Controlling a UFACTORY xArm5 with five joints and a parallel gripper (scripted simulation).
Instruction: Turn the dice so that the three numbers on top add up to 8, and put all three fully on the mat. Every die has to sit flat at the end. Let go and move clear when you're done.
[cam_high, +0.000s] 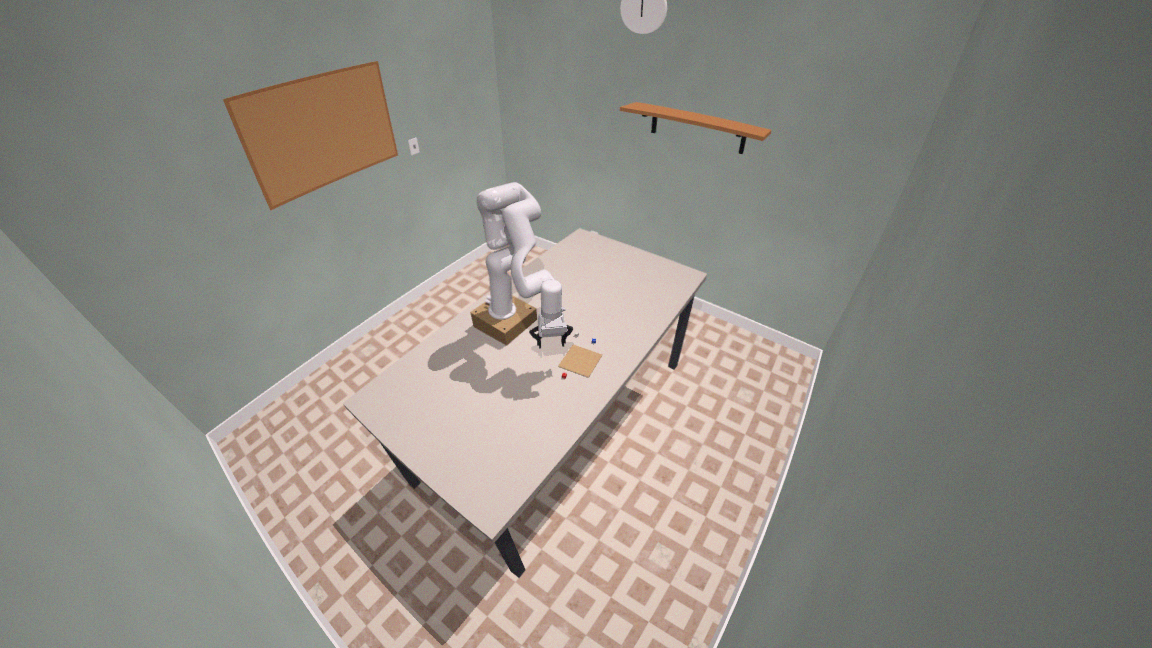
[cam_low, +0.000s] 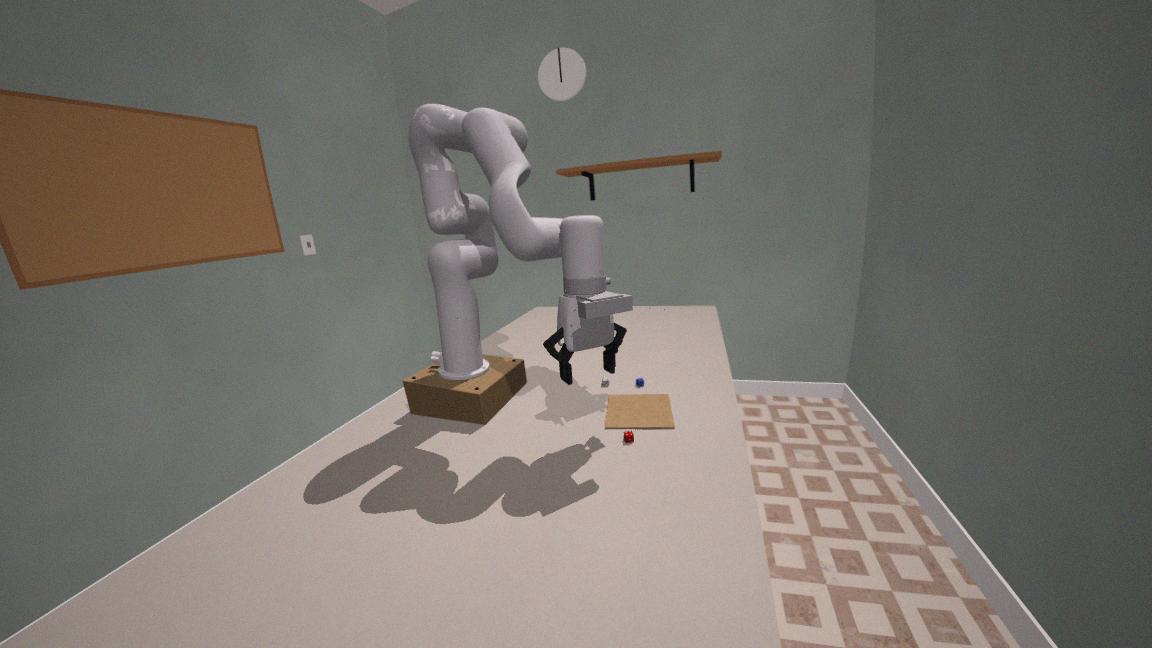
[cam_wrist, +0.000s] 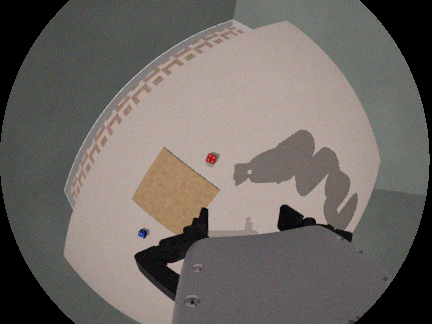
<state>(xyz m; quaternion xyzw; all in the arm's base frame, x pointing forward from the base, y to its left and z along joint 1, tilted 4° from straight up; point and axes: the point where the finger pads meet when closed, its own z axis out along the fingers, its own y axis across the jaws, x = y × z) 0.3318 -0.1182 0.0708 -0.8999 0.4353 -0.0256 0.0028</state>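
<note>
The white die lies 210 mm to the left of my hand and 120 mm below it. From my hand the other things lie so: blue die: 90 mm ahead, 210 mm to the left, 120 mm below; tan mat: 90 mm ahead, 80 mm to the left, 130 mm below; red die: 70 mm ahead, 30 mm to the right, 120 mm below.
</note>
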